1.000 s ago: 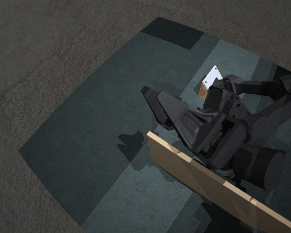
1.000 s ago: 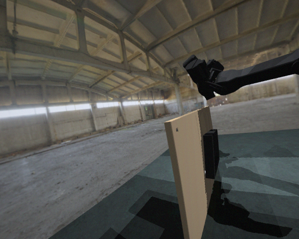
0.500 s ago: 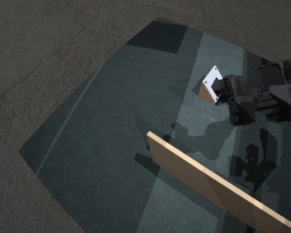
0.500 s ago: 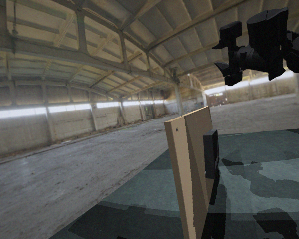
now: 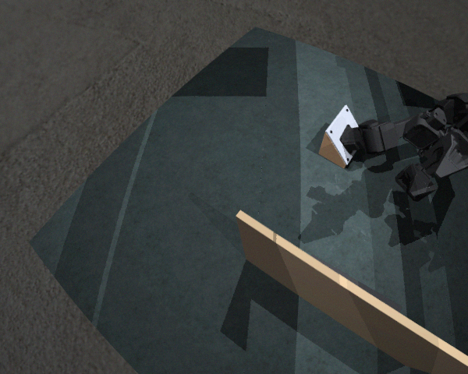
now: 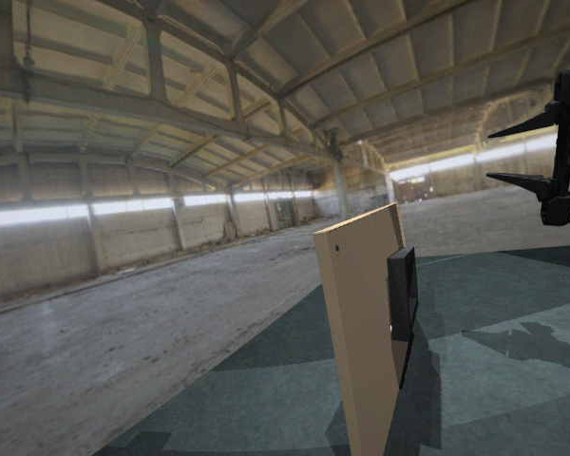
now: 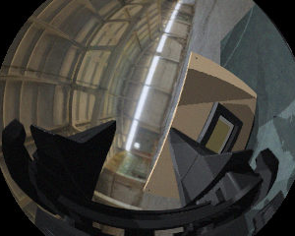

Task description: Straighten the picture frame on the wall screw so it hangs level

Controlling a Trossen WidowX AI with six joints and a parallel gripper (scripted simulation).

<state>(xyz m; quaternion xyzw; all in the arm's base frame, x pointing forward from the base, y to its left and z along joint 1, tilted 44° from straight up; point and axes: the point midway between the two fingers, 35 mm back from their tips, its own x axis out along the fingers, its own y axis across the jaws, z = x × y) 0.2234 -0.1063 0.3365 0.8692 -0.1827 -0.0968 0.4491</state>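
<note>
Now: the picture frame 16 cm ahead of my gripper tip and 20 cm below it. From my gripper tip the other things lie so: tan wall board (17 cm ahead, 2 cm to the left, 21 cm below).
</note>
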